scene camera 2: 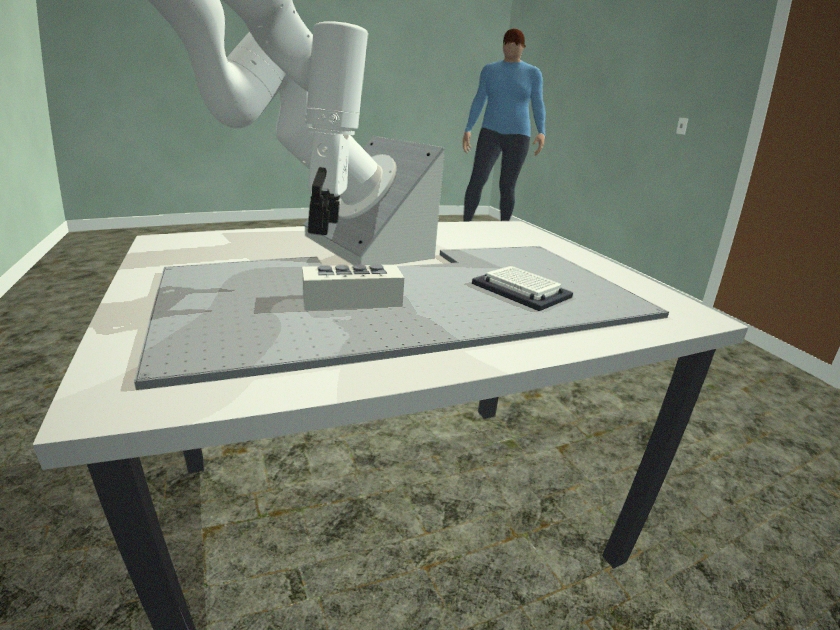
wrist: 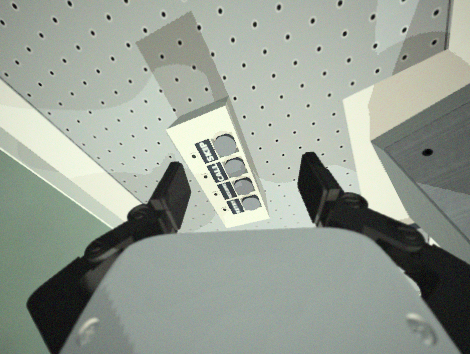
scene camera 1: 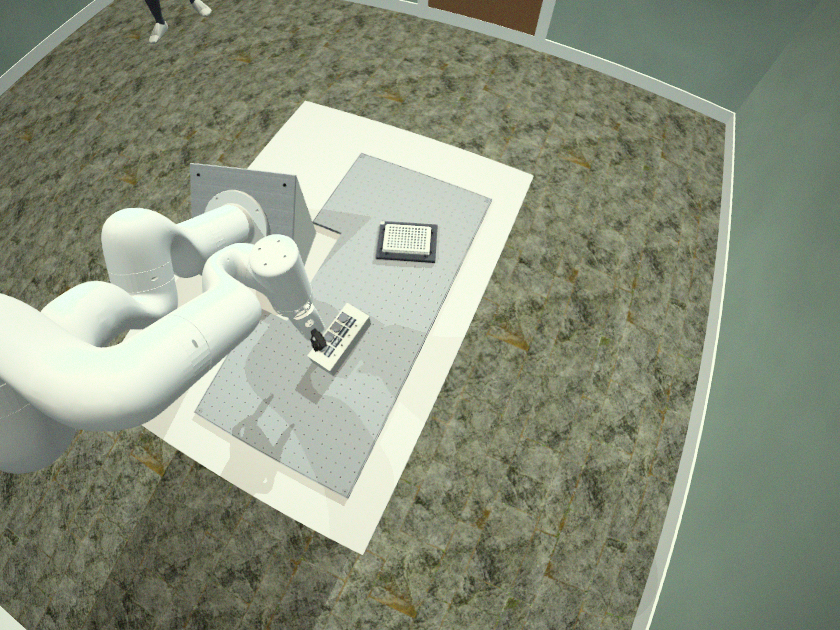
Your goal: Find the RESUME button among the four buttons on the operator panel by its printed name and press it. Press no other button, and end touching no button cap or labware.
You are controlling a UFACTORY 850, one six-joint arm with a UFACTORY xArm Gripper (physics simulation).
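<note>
The off-white operator panel (scene camera 1: 329, 364) (scene camera 2: 352, 291) (wrist: 200, 125) has four round grey buttons in a row with dark labels. In the wrist view, the SKIP button (wrist: 225, 144) is farthest from the wrist and the CALL button (wrist: 234, 167) is beside it. The labels of the third button (wrist: 244, 186) and the fourth button (wrist: 251, 203) are too small to read surely, so I cannot tell which is RESUME. My gripper (scene camera 1: 317, 340) (scene camera 2: 321, 227) (wrist: 242, 173) is open and empty, tilted, and above the panel, touching no cap.
A white well plate (scene camera 1: 407, 239) (scene camera 2: 523, 281) sits in a black holder (scene camera 1: 407, 258) (scene camera 2: 508, 296) on the grey perforated board (scene camera 1: 434, 196) (scene camera 2: 237, 352) (wrist: 280, 55), away from the panel. The arm's grey wedge mount (scene camera 1: 244, 179) (scene camera 2: 413, 217) (wrist: 440, 145) stands behind the panel. A person (scene camera 2: 508, 101) stands beyond the table.
</note>
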